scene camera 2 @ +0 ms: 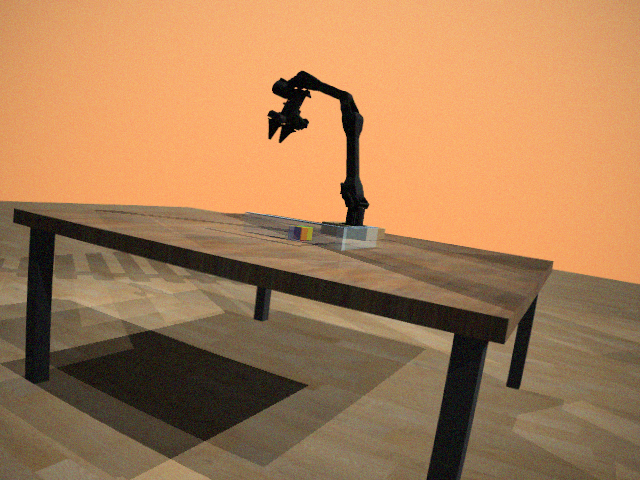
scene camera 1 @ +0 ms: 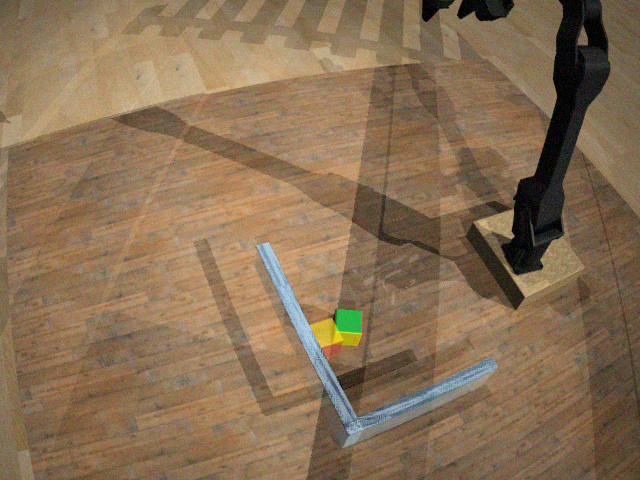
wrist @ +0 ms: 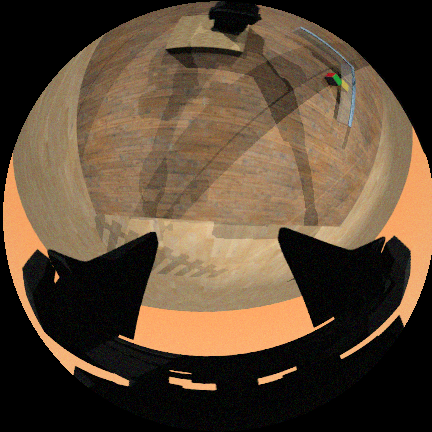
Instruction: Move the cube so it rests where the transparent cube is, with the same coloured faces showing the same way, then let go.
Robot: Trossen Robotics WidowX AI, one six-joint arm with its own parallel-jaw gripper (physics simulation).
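Where they show: gripper, fingertip midpoint: [scene camera 2: 274, 141] [scene camera 1: 442, 18] [wrist: 218, 236]; arm's base, origin of the base link: [scene camera 2: 354, 225] [scene camera 1: 522, 257].
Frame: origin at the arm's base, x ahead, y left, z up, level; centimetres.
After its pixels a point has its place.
Note:
The solid cube [scene camera 1: 348, 322] @[x 33.7, y 5.2, z -0.2 cm] [wrist: 337, 79] @[x 33.6, y 4.9, z -0.2 cm] rests on the table, green face up, with a yellow side in scene camera 1 and a red and a dark side in the wrist view. The transparent cube [scene camera 1: 324, 333] @[x 37.5, y 6.2, z -0.1 cm] [wrist: 345, 86] @[x 37.9, y 6.0, z -0.2 cm] stands right beside it, yellow face up with a red side, close to the low wall; the solid cube partly covers it in scene camera 1. In scene camera 2 the two overlap as a small purple, orange and yellow patch, and I cannot tell them apart. My gripper [scene camera 1: 442, 18] @[x 7.1, y -35.4, z 26.5 cm] [scene camera 2: 275, 139] @[x 7.1, y -35.4, z 26.5 cm] [wrist: 218, 236] @[x 7.1, y -35.4, z 26.5 cm] is open and empty, high above the table and far from both cubes.
A low L-shaped wall [scene camera 1: 429, 393] @[x 26.8, y 19.5, z 1.8 cm] [scene camera 2: 356, 237] @[x 30.2, y 21.1, z -0.9 cm] [wrist: 353, 90] with pale blue top edges and see-through sides stands around the cubes on two sides. The arm's base block [scene camera 1: 550, 273] @[x -4.3, y 4.4, z 0.0 cm] [wrist: 192, 35] @[x -6.1, y -6.6, z 0.0 cm] stands on the table [scene camera 1: 155, 206] @[x 59.4, y -25.5, z -4.2 cm] [scene camera 2: 279, 268] @[x 79.0, y 37.0, z -4.1 cm]. Long shadows cross the table top.

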